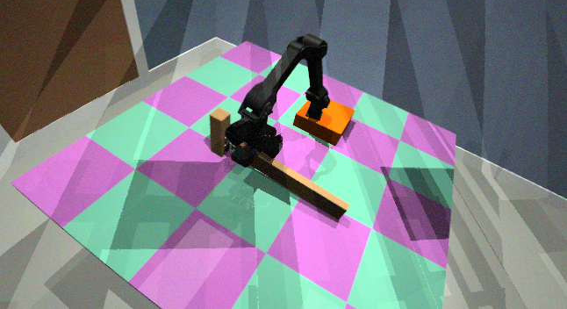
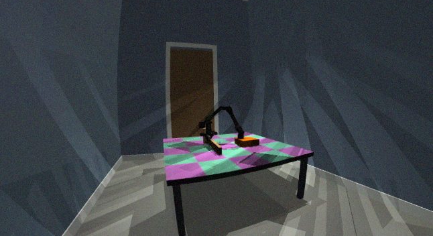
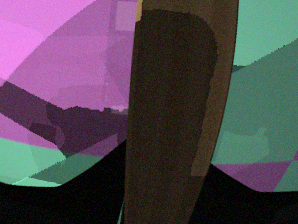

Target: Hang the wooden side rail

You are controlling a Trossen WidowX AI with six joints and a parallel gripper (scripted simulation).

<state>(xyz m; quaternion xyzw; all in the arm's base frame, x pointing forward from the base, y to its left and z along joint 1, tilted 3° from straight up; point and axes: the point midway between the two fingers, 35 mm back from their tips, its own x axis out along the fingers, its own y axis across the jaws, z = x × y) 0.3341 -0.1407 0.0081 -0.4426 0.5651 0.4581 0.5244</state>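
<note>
Now: gripper tip 140 mm to the left of the wooden headboard post, 40 mm below it and 30 mm past it.
</note>
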